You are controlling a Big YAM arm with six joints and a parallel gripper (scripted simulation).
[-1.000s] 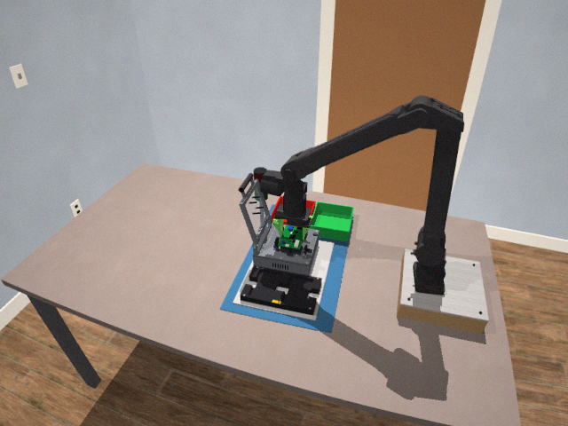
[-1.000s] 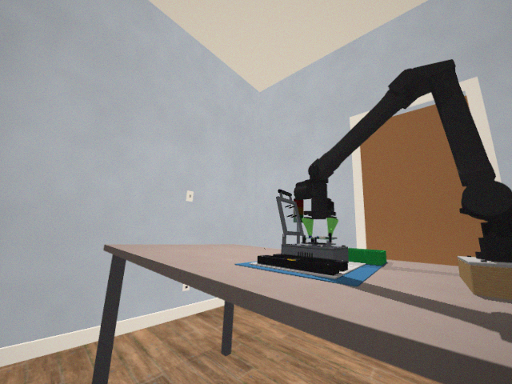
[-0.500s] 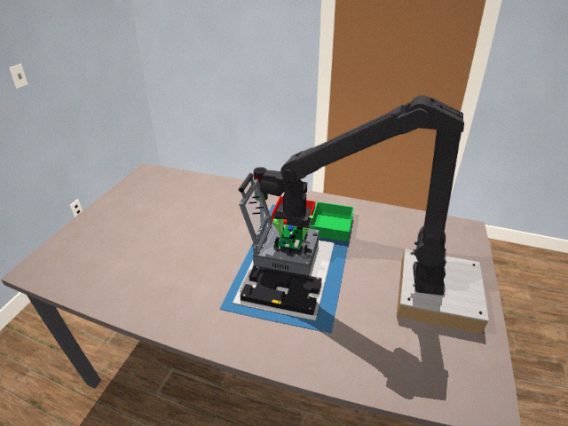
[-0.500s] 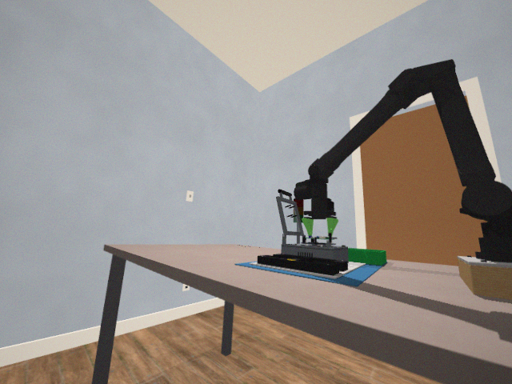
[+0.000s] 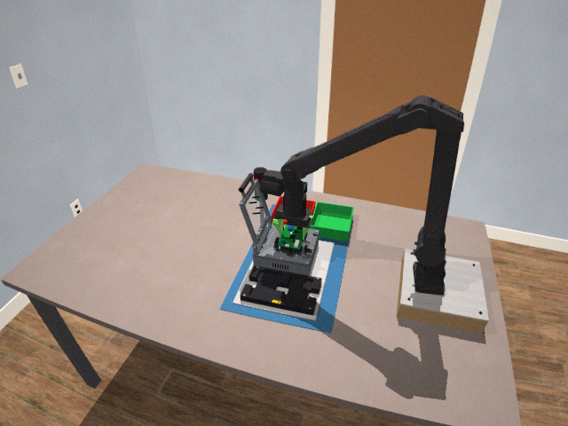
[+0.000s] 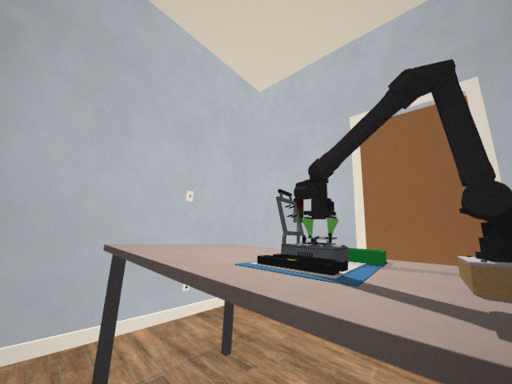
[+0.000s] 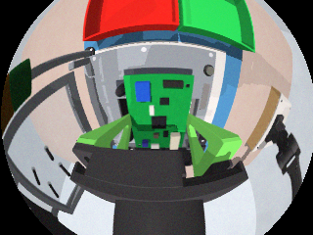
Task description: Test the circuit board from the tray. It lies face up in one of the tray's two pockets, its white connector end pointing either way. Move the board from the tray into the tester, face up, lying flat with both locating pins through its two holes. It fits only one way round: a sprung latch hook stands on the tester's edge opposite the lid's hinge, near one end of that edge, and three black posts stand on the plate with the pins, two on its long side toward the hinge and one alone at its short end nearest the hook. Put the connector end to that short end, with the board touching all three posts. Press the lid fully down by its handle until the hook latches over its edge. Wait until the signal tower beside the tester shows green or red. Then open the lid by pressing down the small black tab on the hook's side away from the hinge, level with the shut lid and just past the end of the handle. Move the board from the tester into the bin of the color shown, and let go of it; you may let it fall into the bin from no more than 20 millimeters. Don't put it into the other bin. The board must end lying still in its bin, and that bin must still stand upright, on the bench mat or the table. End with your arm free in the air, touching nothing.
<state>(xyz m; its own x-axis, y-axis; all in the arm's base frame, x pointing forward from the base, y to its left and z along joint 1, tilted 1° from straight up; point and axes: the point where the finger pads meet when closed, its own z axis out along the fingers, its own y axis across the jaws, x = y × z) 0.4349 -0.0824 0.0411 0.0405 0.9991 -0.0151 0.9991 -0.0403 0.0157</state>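
My hand is right at the green circuit board. Round my hand: red bin: 4 cm ahead, 20 cm to the right, 8 cm below; then tester plate: 1 cm ahead, 1 cm to the left, 2 cm below; then tester lid: 12 cm ahead, 9 cm above.
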